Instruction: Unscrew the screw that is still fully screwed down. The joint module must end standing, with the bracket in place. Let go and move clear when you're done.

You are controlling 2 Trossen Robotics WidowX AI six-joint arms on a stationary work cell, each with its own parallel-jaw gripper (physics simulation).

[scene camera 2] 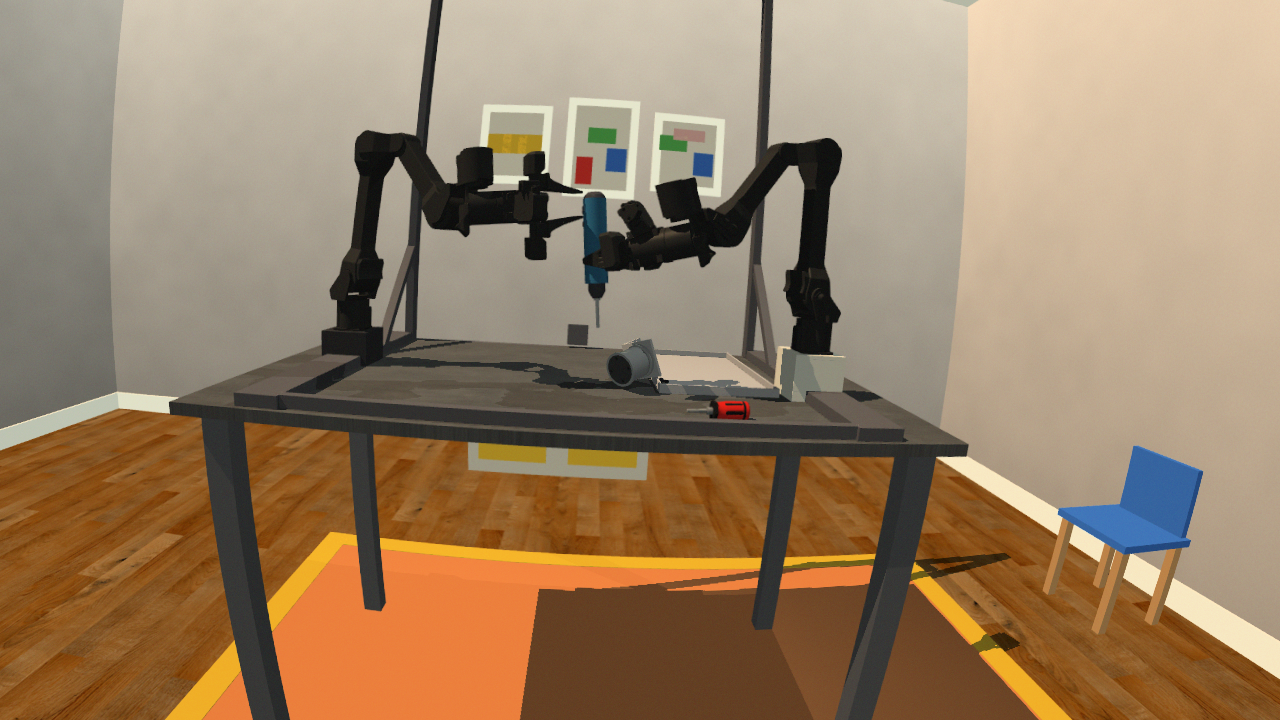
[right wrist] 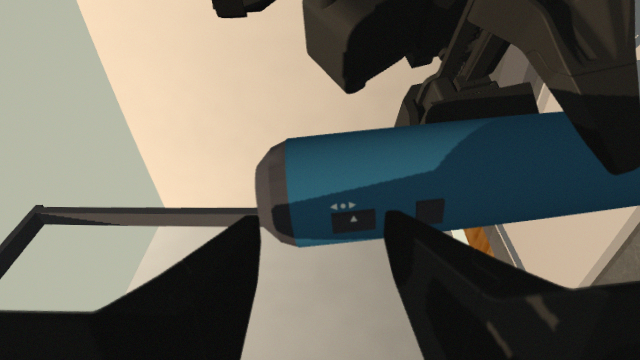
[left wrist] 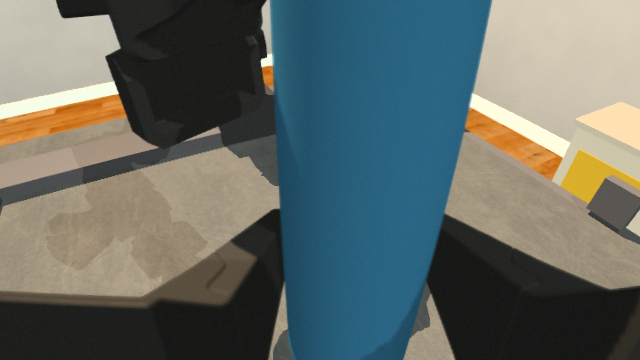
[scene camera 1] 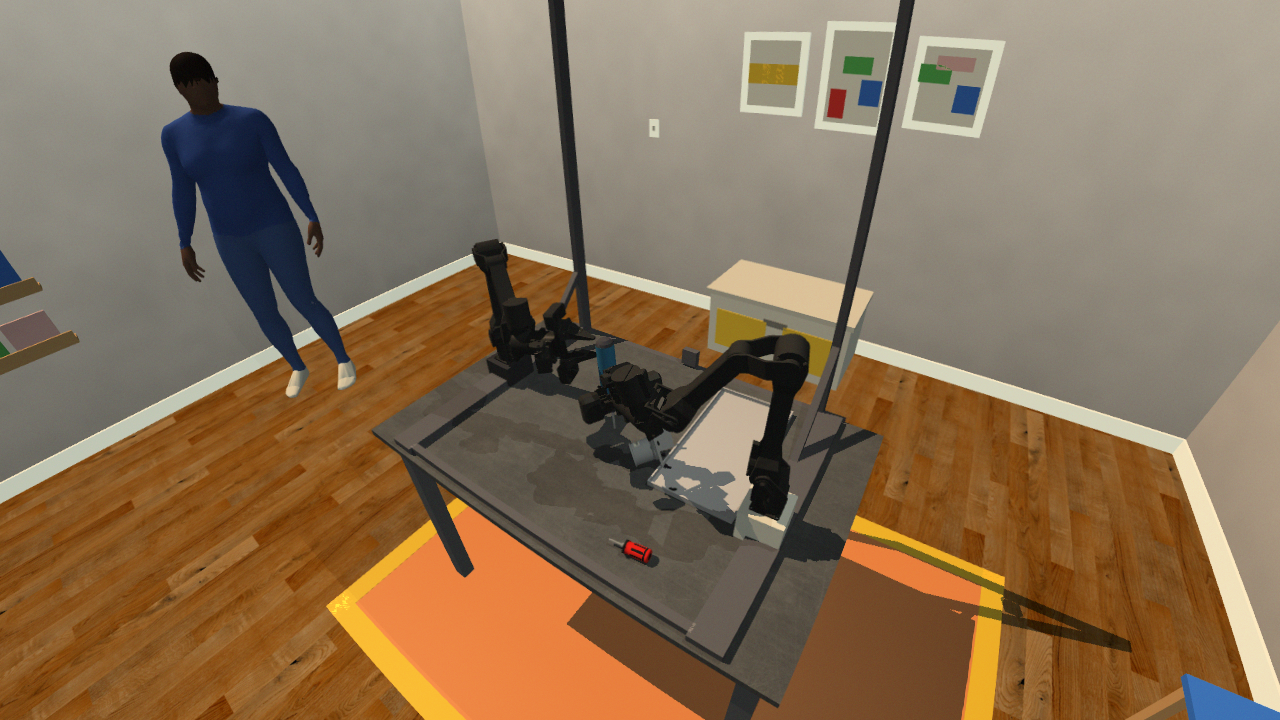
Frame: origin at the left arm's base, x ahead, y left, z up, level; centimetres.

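Seen in the pictures: left gripper, fingertip midpoint: [scene camera 2: 589,261] [right wrist: 583,194] [left wrist: 351,221]; right gripper, fingertip midpoint: [scene camera 2: 582,204] [right wrist: 322,226] [scene camera 1: 596,346]; left arm's base at its link origin: [scene camera 2: 811,351] [scene camera 1: 768,504]; right arm's base at its link origin: [scene camera 2: 352,328] [scene camera 1: 508,356].
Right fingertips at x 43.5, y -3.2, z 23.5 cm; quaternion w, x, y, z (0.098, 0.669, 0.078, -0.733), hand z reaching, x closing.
Observation:
Pixels of each thing's top centre, then the offset from my right fingertips to it.
- blue electric screwdriver at its top centre: [right wrist: 260,167] [scene camera 2: 600,191] [scene camera 1: 605,341] dx -2.9, dy +0.3, dz +2.5 cm
- grey joint module at its top centre: [scene camera 2: 632,345] [scene camera 1: 643,440] dx -10.6, dy -1.6, dz -24.6 cm
- pale tray at its top centre: [right wrist: 568,164] [scene camera 2: 699,365] [scene camera 1: 726,443] dx -26.7, dy -15.9, dz -30.4 cm
- red-handled screwdriver at its top centre: [scene camera 2: 718,401] [scene camera 1: 628,543] dx -21.0, dy +22.5, dz -29.0 cm
- small dark block at its top centre: [left wrist: 627,186] [scene camera 2: 578,324] [scene camera 1: 690,350] dx -2.2, dy -44.7, dz -26.2 cm
- white block at its top centre: [scene camera 2: 811,351] [scene camera 1: 768,504] dx -43.5, dy +3.2, dz -23.5 cm
A blue electric screwdriver [scene camera 1: 605,358] [scene camera 2: 594,219] [left wrist: 370,150] [right wrist: 375,165] hangs upright in the air, bit down. My left gripper [scene camera 2: 597,257] [left wrist: 351,221] is shut on its lower body. My right gripper [scene camera 2: 580,204] [right wrist: 322,226] is open beside the driver's upper end; one fingertip is near the grey cap and the other near the small dark buttons. The grey joint module [scene camera 1: 642,450] [scene camera 2: 629,365] lies tipped on its side on the table, its round dark end facing scene camera 2. A light bracket [scene camera 2: 648,352] shows behind its cylinder. The screws are too small to make out.
A pale tray [scene camera 1: 742,416] [scene camera 2: 698,368] lies right beside the module. A red-handled screwdriver [scene camera 1: 637,550] [scene camera 2: 731,410] lies near the table's front edge. A small dark block [scene camera 1: 690,357] [scene camera 2: 577,334] [left wrist: 614,202] is at the back edge. A white block [scene camera 2: 821,374] is under the left arm's base.

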